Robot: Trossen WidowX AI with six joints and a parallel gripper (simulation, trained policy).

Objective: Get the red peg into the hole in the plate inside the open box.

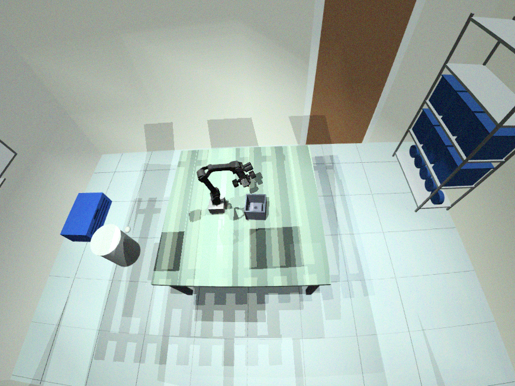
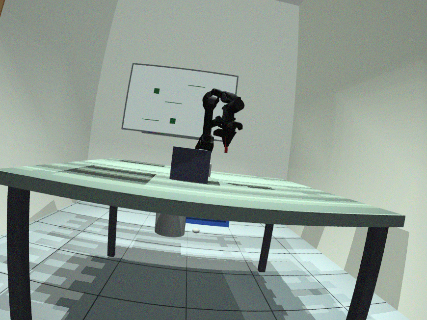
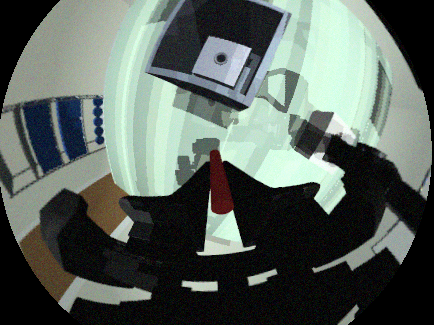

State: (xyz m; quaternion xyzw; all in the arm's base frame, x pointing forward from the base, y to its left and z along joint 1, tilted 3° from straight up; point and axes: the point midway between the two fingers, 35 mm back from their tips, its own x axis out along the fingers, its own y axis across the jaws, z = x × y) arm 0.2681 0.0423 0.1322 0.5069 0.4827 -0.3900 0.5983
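My gripper tip is 40 mm short of the pale plate, 160 mm to the left of it and 120 mm above it. Also, from my gripper tip: red peg 10 mm above.
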